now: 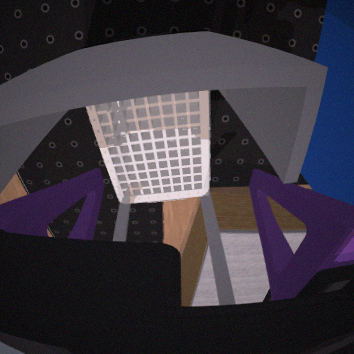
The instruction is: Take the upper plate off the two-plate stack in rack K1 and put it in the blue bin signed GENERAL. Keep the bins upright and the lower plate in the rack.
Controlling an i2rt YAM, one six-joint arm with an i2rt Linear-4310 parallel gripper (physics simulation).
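Places are measured from the arm's base along level axes (x right, y up, z back), in centimetres.
Pixels of known places: gripper, fingertip midpoint: (176,176).
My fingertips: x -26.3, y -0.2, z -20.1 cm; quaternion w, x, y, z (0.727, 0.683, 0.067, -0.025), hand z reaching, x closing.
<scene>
Ahead of a thing's pixels: the offset from my fingertips to its top centre. "*": to the spot under its first point. Level surfaces: height alone.
A white plate with a square grid of openings @[dx -1.6, dy -3.5, dz -0.4 cm] (206,165) lies in the grey rack @[dx -1.4, dy +6.4, dz +0.6 cm] (200,57). I take it for the upper plate of the stack; the lower plate cannot be told apart from it here. The rack's thick arched part crosses behind the plate's far end, and two grey bars run from its near corners towards me. My gripper (176,176) is open, with its purple fingers wide apart, one to the left and one to the right of the plate, touching neither side. A blue bin @[* dx +12.5, dy -3.8, dz -4.5 cm] (332,115) shows in part at the right edge; its sign does not show.
A black board with small rings @[dy -8.2 cm] (45,145) lies under and around the rack. A wooden tray or box with a pale grey inside (250,255) is at the lower right, behind the right finger. A wooden surface @[dy -9.5 cm] (177,215) shows between the bars. The black gripper body hides the bottom.
</scene>
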